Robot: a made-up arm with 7 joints. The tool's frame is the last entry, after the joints.
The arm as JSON. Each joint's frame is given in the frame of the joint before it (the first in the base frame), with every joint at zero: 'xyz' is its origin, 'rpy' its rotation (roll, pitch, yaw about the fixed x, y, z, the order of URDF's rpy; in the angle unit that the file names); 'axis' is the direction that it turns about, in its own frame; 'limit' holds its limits. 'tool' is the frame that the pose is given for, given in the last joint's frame.
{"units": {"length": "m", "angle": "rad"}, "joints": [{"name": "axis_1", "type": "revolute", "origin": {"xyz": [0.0, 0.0, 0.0], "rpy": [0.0, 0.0, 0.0]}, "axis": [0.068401, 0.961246, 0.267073], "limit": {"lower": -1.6, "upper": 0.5}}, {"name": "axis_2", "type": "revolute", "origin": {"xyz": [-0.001, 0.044, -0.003], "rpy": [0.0, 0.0, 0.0]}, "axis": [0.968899, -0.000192, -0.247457], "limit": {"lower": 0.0, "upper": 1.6}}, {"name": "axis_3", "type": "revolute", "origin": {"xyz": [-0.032, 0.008, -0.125], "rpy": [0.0, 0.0, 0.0]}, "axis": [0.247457, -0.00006, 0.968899], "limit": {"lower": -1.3, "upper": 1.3}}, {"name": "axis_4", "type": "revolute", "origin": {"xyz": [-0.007, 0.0, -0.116], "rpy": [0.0, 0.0, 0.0]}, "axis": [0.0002, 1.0, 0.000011], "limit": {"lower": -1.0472, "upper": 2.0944}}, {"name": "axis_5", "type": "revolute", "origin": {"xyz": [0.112, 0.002, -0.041], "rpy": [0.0, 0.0, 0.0]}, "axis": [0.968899, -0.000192, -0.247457], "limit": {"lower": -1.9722, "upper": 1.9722}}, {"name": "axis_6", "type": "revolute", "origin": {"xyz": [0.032, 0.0, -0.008], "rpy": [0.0, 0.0, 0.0]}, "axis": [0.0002, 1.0, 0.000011], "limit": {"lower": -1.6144, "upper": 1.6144}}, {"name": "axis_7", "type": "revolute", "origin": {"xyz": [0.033, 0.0, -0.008], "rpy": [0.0, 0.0, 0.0]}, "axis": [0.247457, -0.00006, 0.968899], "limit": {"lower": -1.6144, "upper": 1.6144}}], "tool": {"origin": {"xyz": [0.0, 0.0, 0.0], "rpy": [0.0, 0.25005, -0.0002]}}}
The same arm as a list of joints. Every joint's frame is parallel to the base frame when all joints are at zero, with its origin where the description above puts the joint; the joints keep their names.
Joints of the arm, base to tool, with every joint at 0 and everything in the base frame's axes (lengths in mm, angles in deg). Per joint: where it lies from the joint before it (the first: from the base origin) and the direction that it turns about. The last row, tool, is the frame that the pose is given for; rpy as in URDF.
axis_1: xyz 0.0 0.0 0.0 axis 0.068403 0.961235 0.26711
axis_2: xyz -1.0 44.0 -3.0 axis 0.968889 -0.0002 -0.247497
axis_3: xyz -32.0 8.0 -125.0 axis 0.247497 -0.0001 0.968889
axis_4: xyz -7.0 0.0 -116.0 axis 0.0002 1 0
axis_5: xyz 112.0 2.0 -41.0 axis 0.968889 -0.0002 -0.247497
axis_6: xyz 32.0 0.0 -8.0 axis 0.0002 1 0
axis_7: xyz 33.0 0.0 -8.0 axis 0.247497 -0.0001 0.968889
tool: xyz 0.0 0.0 0.0 rpy 0.00 14.33 -0.01
Joint limits (deg, base to tool): -91.67..28.65 0.00..91.67 -74.48..74.48 -60.00..120.00 -113.00..113.00 -92.50..92.50 -92.50..92.50

